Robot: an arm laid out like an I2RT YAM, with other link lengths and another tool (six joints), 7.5 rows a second.
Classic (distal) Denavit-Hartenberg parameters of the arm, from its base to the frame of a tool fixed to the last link. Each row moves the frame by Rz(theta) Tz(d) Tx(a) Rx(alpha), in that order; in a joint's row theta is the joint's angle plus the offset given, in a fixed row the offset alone. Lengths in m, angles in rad.
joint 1: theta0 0; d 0.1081; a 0.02; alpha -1.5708
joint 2: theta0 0; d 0; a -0.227; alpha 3.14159
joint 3: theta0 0.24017; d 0; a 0.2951; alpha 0
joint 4: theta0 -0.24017; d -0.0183; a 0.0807; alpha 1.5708
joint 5: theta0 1.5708; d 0.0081; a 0; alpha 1.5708
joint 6: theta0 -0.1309; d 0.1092; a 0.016; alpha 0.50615
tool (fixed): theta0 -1.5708; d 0.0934; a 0; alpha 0
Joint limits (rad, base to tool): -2.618..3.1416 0..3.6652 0..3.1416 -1.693..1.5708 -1.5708..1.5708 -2.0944..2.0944
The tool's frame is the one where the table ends.
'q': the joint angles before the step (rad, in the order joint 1, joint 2, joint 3, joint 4, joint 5, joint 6). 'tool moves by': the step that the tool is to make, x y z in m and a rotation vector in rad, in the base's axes. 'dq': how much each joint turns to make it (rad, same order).
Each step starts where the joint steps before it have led.
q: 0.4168, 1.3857, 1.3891, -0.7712, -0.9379, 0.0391
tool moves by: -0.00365, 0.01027, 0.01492, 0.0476, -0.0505, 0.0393
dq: 0.0160, 0.0000, 0.0000, 0.0672, -0.0324, 0.0019
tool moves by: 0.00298, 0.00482, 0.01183, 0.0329, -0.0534, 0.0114
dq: 0.0046, 0.0023, 0.0000, 0.0668, -0.0099, 0.0027
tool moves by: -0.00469, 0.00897, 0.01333, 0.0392, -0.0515, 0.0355
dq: 0.0167, 0.0012, 0.0001, 0.0647, -0.0229, 0.0003
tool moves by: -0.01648, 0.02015, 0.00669, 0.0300, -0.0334, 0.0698
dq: 0.0511, 0.0122, 0.0001, 0.0553, -0.0218, -0.0004
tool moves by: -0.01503, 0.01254, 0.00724, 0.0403, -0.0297, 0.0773
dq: 0.0275, 0.0136, -0.0002, 0.0478, -0.0533, -0.0136
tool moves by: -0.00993, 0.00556, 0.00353, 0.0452, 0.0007, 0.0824
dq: 0.0035, 0.0256, 0.0000, 0.0435, -0.0881, -0.0051
